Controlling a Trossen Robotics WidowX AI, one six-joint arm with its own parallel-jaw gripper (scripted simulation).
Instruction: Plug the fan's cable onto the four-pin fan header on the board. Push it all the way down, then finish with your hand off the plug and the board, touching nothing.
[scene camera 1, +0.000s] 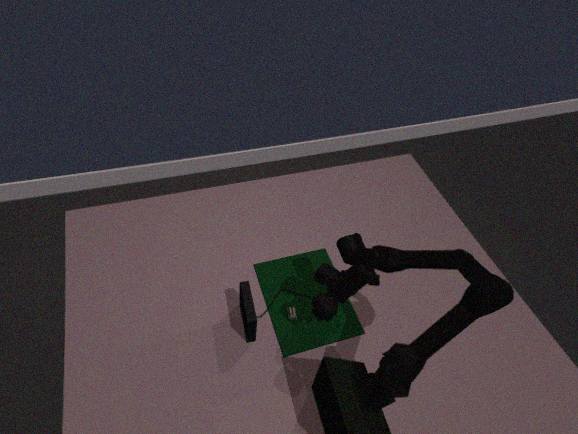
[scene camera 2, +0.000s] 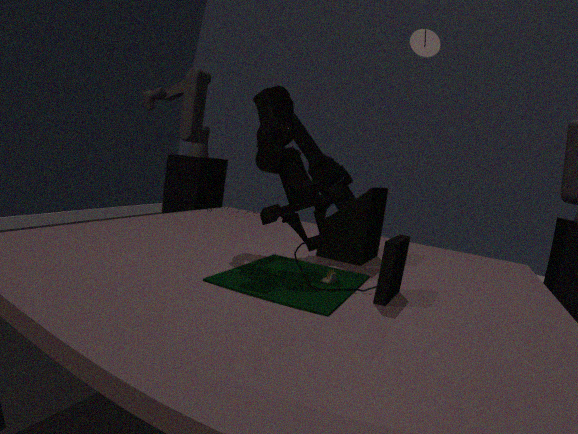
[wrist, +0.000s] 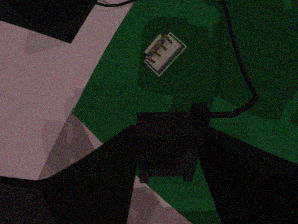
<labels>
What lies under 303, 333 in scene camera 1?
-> A green board.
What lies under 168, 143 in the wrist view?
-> A black plug.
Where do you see the gripper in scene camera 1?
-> At 316, 309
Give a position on a black fan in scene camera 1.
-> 249, 317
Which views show the gripper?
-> Scene camera 1, scene camera 2 and the wrist view: all of them.
</labels>
